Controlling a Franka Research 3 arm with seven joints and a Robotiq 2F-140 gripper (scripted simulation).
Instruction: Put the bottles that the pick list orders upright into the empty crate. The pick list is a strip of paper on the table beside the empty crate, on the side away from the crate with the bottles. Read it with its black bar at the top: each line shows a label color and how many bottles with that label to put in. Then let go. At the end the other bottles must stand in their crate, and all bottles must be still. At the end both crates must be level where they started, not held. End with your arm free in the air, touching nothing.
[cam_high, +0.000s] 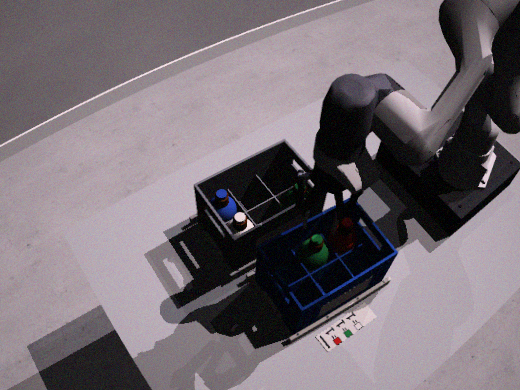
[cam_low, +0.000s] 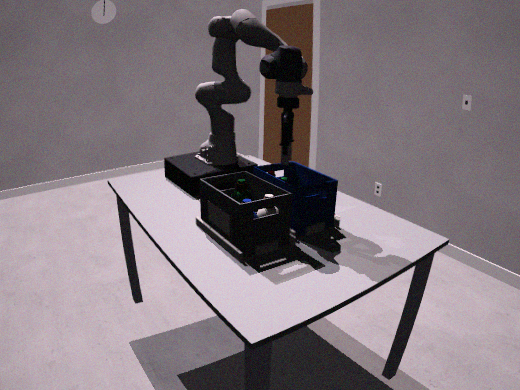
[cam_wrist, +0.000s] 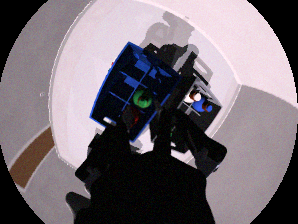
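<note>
Right now my hand is 8 cm short of the white-labelled bottle, 17 cm to the left of it and 17 cm above it. The rest, counted from my hand: black crate: 1 cm behind, 19 cm to the right, 17 cm below; then blue crate: 4 cm to the left, 17 cm below; then red-label bottle: 9 cm behind, 2 cm to the left, 17 cm below.
</note>
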